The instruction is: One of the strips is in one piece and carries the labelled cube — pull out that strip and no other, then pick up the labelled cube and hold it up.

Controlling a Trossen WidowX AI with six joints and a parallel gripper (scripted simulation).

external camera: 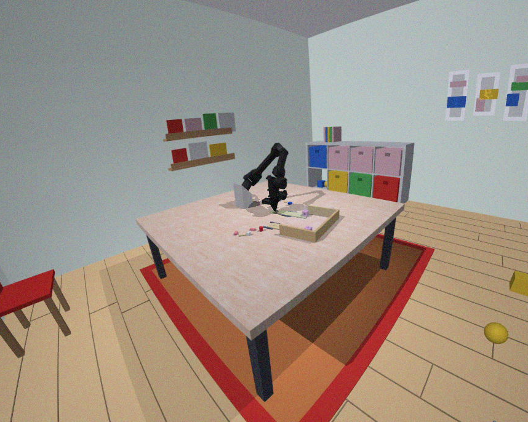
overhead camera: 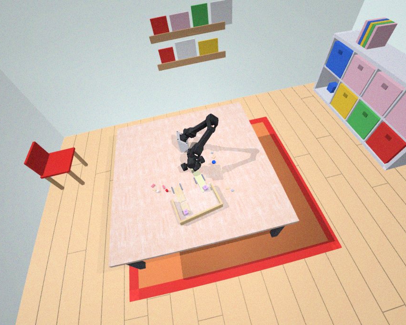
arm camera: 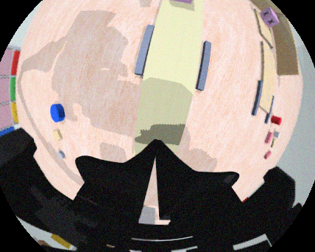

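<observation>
The pale yellow strip lies 90 mm ahead of my gripper tip and 30 mm to the left of it.
</observation>
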